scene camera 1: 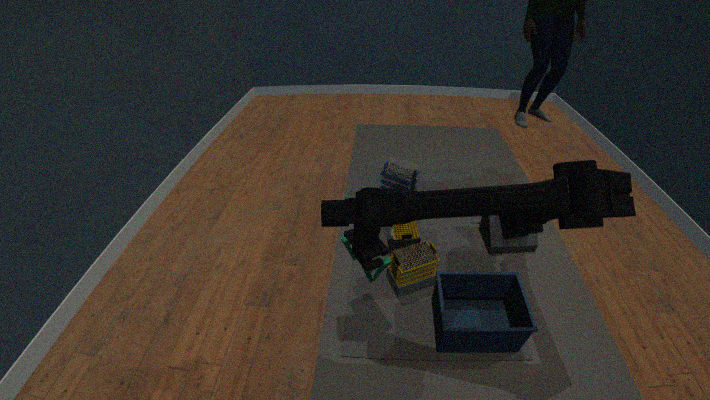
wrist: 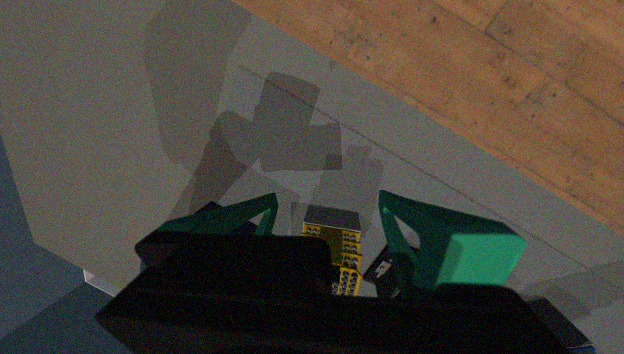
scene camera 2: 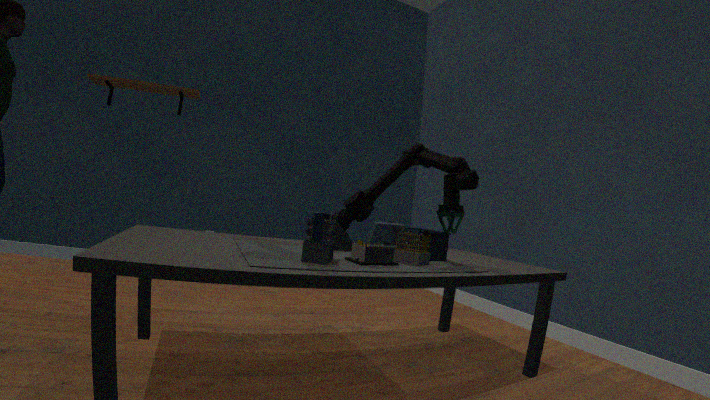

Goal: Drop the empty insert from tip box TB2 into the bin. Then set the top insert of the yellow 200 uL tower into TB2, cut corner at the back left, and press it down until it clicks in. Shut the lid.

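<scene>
My gripper is open and empty, green fingers pointing down, above and beside the yellow tower. The tower is a stack of yellow inserts full of tips on a grey base. Tip box TB2 stands beside the tower, with its clear lid raised. A yellow insert sits in it; the arm partly hides the box in scene camera 1. The blue bin stands upright on the tower's other side.
A blue tower stands beyond TB2, partly behind the arm in scene camera 1. The arm's base sits on a grey block. A person stands away from the table. The table edge runs near the objects.
</scene>
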